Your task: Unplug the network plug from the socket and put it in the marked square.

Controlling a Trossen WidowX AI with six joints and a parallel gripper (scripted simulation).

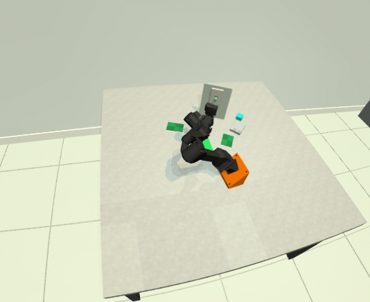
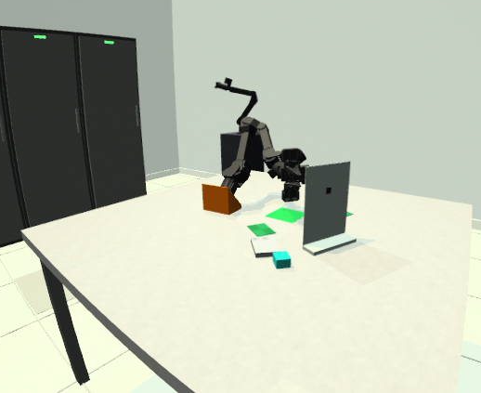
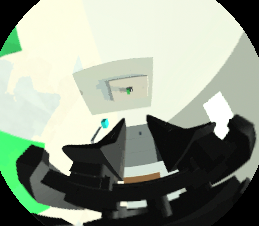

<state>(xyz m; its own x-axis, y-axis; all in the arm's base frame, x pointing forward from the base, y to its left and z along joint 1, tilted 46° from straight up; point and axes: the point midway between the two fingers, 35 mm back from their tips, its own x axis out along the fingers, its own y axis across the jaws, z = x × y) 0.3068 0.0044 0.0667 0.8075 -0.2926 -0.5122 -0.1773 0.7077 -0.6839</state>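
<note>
Right now the network plug is 120 mm ahead of my gripper tip and 40 mm to the right of it. From my gripper tip the other things lie so: green marked square (100 mm behind, 80 mm to the left, 160 mm below); then grey upright panel (130 mm ahead, 50 mm to the right, 60 mm below); then cyan cube (100 mm ahead, 240 mm to the right, 150 mm below).
</note>
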